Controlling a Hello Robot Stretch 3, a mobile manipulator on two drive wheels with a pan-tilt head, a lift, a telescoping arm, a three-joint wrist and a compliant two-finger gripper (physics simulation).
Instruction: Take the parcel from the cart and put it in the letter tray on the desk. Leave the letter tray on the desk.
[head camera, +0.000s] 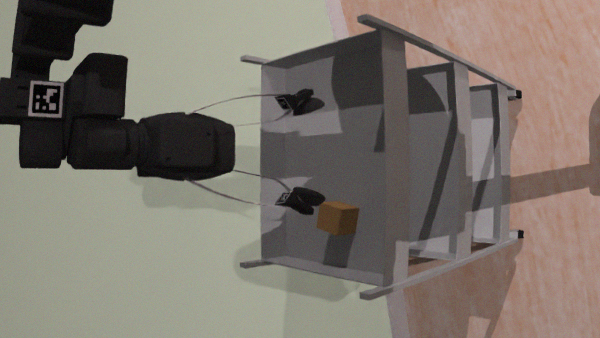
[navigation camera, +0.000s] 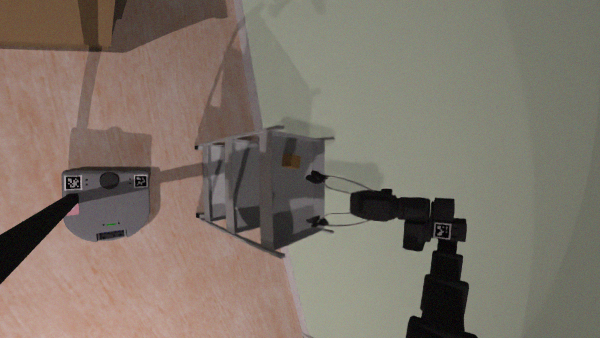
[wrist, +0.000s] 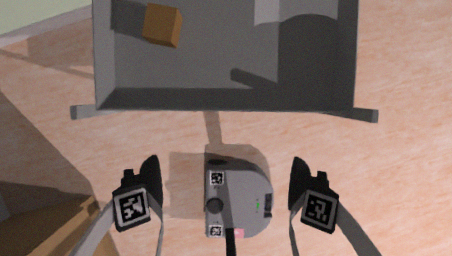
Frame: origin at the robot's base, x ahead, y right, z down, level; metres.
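Where they show: gripper, fingertip midpoint: (head camera: 320, 151) (navigation camera: 307, 198) (wrist: 225, 174); robot's base, link origin: (navigation camera: 109, 179) (wrist: 216, 190).
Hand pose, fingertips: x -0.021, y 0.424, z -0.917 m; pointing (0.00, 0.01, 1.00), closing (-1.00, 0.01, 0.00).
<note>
Each offset is from my fingertips to the top centre of the thing. "*": to the spot under its first point.
The parcel, a small orange-brown box {dx +0.111, dy +0.182, dz +0.204 m} (head camera: 338, 218) (navigation camera: 291, 161) (wrist: 162, 25), sits on the top shelf of the grey cart {* dx -0.012, dy +0.038, dz +0.213 m} (head camera: 395, 150) (navigation camera: 266, 195) (wrist: 225, 100), toward one side. My gripper (head camera: 304, 151) (navigation camera: 317, 199) (wrist: 225, 174) is open and empty, its two fingertips wide apart. In the head view the fingertips overlap the shelf part nearer the green surface. One fingertip appears just beside the parcel there, but the height between them is hard to tell. In the wrist view the parcel is up and left, outside the fingers. The letter tray does not show.
My grey base (navigation camera: 107, 210) (wrist: 240, 200) stands on the wooden floor beyond the cart. A brown piece of furniture (navigation camera: 40, 25) (wrist: 50, 227), possibly the desk, shows at a corner. The cart's posts stick out at its corners. A pale green surface lies behind the cart.
</note>
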